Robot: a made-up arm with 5 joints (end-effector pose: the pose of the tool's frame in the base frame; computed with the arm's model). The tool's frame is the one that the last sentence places. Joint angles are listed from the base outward.
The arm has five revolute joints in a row. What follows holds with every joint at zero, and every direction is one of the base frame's.
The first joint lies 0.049 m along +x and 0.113 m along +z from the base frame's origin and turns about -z.
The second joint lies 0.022 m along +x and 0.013 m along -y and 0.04 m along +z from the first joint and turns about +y.
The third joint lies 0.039 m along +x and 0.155 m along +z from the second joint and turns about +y.
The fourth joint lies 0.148 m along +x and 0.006 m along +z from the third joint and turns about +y.
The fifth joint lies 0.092 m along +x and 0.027 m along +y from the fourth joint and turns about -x.
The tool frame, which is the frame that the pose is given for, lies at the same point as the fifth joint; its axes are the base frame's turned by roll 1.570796, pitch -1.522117 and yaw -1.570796 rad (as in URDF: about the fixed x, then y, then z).
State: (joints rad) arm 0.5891 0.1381 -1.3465 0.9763 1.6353
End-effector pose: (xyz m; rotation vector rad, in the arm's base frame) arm 0.2383 -0.1097 0.4628 -1.6476 -0.8639 0.7041
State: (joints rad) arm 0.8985 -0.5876 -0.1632 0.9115 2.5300
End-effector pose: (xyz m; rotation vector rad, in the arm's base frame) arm 0.1618 -0.1192 0.3943 -1.5327 0.1834 1.2904
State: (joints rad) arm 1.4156 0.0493 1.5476 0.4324 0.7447
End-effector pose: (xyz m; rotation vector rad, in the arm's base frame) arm 0.0675 -0.0275 0.0753 0.4076 0.2307 -0.7067
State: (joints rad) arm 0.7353 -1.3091 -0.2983 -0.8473 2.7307
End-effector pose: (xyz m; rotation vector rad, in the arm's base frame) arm -0.0901 0.1447 0.4368 2.4497 -0.3399 0.9675
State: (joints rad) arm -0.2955 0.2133 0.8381 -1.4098 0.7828
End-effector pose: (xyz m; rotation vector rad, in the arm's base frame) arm 0.2915 0.0885 0.2030 -0.4332 -1.9434 0.6796
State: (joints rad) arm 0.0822 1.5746 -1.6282 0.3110 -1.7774
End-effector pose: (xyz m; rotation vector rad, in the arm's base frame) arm 0.4620 -0.0200 0.1039 1.1515 -0.9676 -1.5919
